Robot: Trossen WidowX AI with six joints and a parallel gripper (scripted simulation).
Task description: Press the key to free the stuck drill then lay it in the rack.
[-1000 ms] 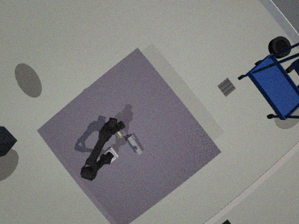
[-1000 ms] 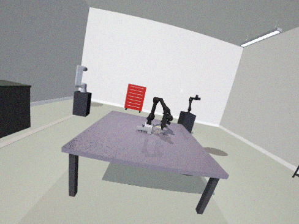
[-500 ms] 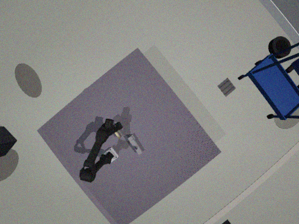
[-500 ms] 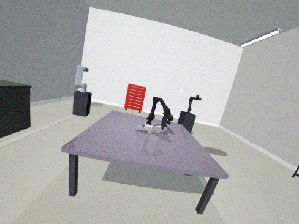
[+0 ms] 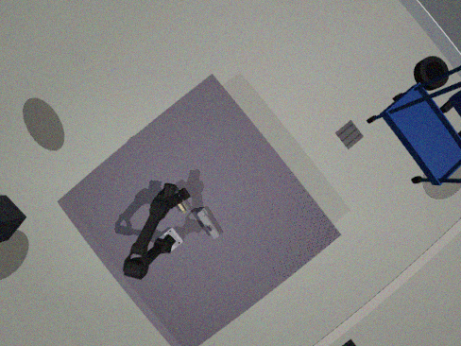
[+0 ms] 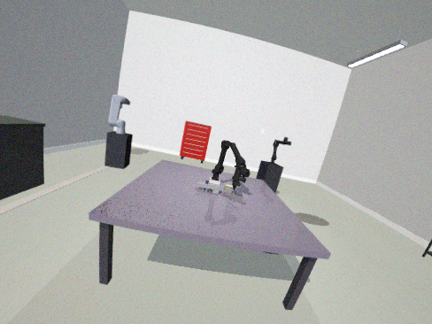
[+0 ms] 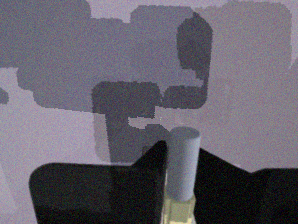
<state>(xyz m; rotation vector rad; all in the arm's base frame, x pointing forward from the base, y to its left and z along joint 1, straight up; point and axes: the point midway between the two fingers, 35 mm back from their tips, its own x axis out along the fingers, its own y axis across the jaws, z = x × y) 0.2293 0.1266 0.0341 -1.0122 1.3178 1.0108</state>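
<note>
My gripper tip is now 1 cm past the drill, 4 cm to the left of it and 3 cm below it. The rest, counted from my gripper tip: grey rack: 1 cm behind, 5 cm to the right, 1 cm below; dark blue key: 1 cm ahead, 25 cm to the right, 2 cm above.
</note>
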